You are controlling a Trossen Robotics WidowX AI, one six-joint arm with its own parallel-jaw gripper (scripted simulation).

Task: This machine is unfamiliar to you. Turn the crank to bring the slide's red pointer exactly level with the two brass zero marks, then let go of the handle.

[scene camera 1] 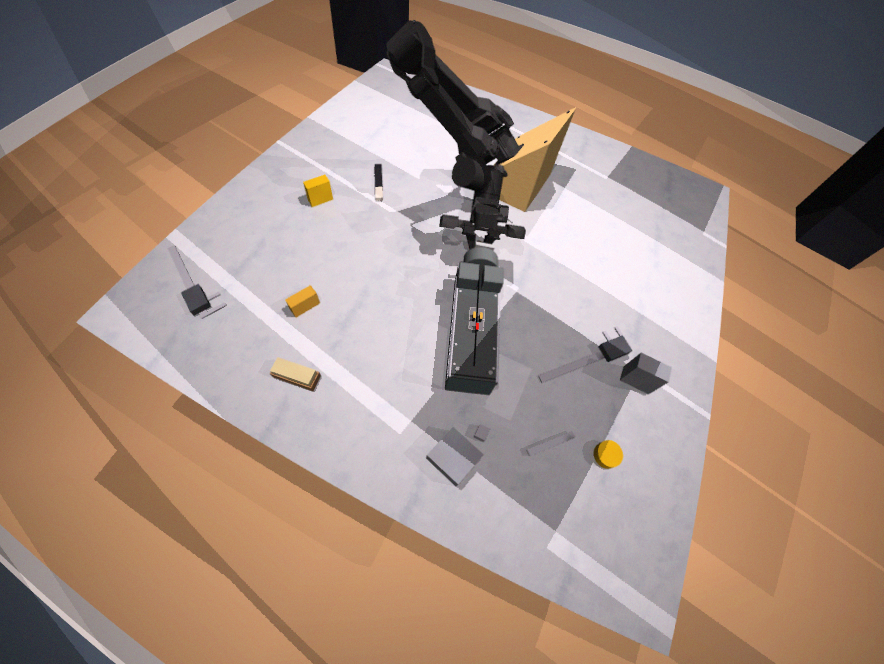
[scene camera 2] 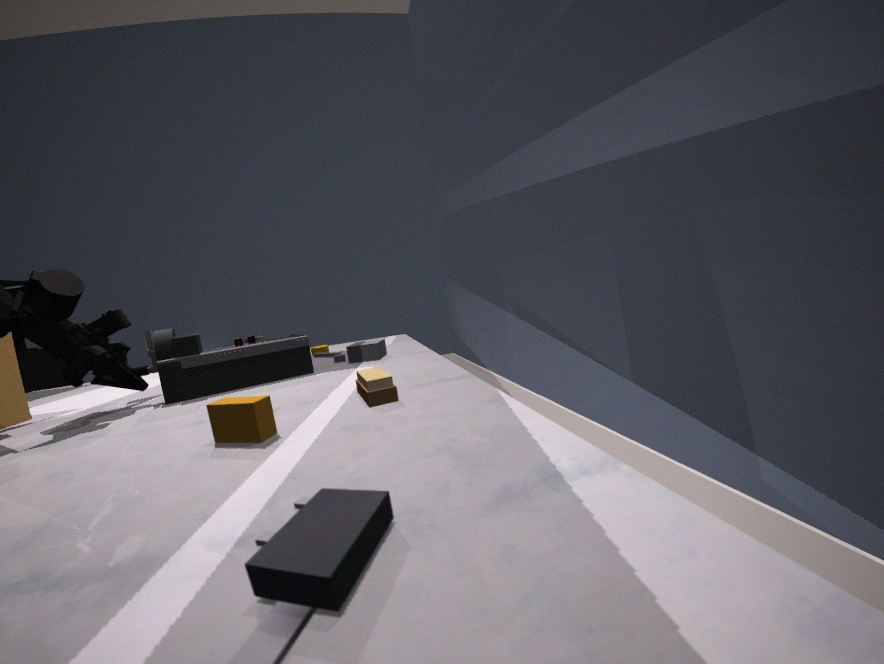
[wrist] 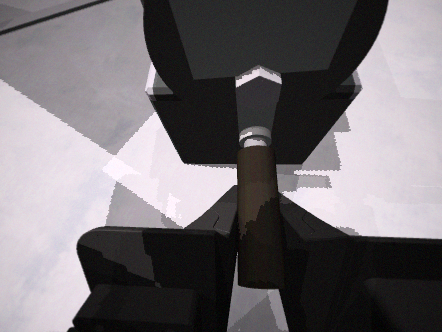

Labels:
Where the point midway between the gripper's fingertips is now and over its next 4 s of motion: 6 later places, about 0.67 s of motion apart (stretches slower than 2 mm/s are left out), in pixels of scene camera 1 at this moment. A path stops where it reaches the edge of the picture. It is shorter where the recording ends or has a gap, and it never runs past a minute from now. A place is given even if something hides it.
My gripper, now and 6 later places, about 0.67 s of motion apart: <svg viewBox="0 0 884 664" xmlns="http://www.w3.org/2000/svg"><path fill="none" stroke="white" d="M475 265L482 265L490 262L492 254L487 250L490 246L499 219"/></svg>

